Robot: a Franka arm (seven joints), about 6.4 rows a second.
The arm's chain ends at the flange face. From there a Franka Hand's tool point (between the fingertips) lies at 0.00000 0.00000 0.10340 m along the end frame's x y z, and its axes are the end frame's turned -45 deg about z.
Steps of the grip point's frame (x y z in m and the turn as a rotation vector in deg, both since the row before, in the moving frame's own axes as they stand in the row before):
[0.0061, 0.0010, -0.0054, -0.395, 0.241, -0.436]
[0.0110, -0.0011, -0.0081, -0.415, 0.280, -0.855]
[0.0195, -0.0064, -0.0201, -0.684, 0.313, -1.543]
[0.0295, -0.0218, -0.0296, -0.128, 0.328, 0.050]
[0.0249, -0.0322, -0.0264, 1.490, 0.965, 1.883]
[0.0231, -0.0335, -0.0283, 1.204, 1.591, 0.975]
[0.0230, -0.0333, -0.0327, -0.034, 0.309, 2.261]
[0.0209, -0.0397, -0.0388, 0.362, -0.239, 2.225]
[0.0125, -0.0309, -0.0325, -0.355, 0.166, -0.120]
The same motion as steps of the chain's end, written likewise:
[0.0042, -0.0038, -0.0054, -0.109, 0.450, -0.436]
[0.0061, -0.0087, -0.0081, -0.095, 0.491, -0.855]
[0.0080, -0.0188, -0.0201, -0.262, 0.705, -1.543]
[0.0049, -0.0360, -0.0296, 0.141, 0.322, 0.050]
[-0.0045, -0.0372, -0.0264, 1.736, -0.371, 1.883]
[-0.0079, -0.0365, -0.0282, 1.976, 0.274, 0.975]
[-0.0077, -0.0395, -0.0327, 0.194, 0.243, 2.261]
[-0.0125, -0.0427, -0.0388, 0.087, -0.425, 2.225]
[-0.0137, -0.0309, -0.0325, -0.134, 0.368, -0.120]

